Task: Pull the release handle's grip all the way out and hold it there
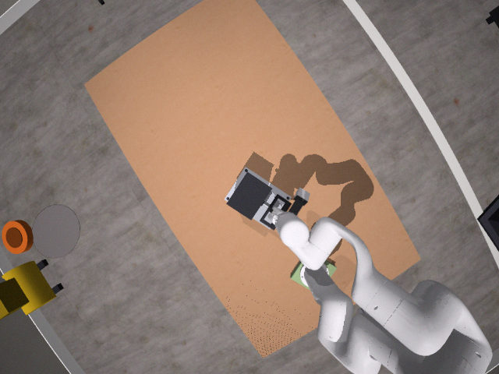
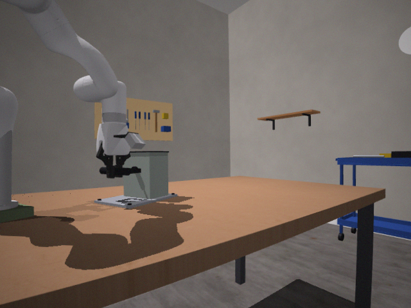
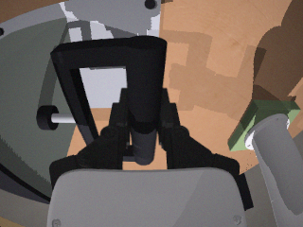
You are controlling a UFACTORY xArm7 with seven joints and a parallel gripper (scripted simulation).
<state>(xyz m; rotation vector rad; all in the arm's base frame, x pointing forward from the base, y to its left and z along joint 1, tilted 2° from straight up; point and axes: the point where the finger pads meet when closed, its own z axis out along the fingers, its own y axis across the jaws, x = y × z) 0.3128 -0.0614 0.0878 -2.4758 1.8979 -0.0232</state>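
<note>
My gripper is now 10 cm short of the pale baseplate, 10 cm above it and 3 cm to the right of it.
</note>
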